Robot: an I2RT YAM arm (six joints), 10 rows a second.
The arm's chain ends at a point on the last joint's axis. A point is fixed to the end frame.
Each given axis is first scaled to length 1.
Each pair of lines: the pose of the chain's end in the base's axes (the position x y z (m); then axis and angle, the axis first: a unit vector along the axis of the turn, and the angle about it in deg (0 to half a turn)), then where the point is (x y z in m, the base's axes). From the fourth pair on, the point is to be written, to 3 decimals.
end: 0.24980, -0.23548, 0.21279, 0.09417, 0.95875, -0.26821, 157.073
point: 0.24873 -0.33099 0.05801
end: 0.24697, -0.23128, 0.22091, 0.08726, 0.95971, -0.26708, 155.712
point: 0.25073 -0.32713 0.06638
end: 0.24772, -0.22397, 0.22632, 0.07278, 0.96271, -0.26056, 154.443
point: 0.25700 -0.31872 0.07135
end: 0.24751, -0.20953, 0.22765, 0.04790, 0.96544, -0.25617, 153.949
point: 0.261 -0.304 0.073
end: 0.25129, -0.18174, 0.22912, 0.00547, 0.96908, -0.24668, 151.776
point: 0.276 -0.275 0.075
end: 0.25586, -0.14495, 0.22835, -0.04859, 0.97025, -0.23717, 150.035
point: 0.291 -0.236 0.075
